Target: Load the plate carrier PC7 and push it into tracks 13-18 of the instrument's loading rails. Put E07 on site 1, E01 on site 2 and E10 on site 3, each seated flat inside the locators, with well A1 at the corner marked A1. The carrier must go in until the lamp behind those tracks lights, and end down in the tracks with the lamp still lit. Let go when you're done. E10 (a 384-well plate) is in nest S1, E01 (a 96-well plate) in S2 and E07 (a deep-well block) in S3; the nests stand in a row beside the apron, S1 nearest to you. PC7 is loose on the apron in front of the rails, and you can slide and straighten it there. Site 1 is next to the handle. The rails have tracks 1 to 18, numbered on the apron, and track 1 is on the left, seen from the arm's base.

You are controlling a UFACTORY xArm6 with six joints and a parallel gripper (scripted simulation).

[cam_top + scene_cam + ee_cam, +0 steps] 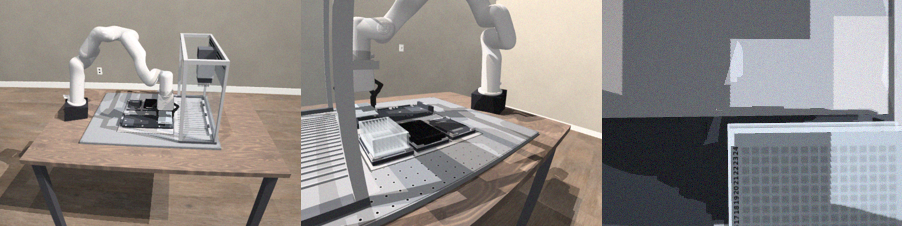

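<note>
Right now the black 96-well plate E01 is 8 cm behind my hand, 23 cm to the left of it and 3 cm below it. Also, from my hand: deep-well block E07: 3 cm ahead, 21 cm to the left, 2 cm below; dark carrier PC7: 11 cm behind, 1 cm to the left, 4 cm below; 384-well plate E10: 1 cm below.
</note>
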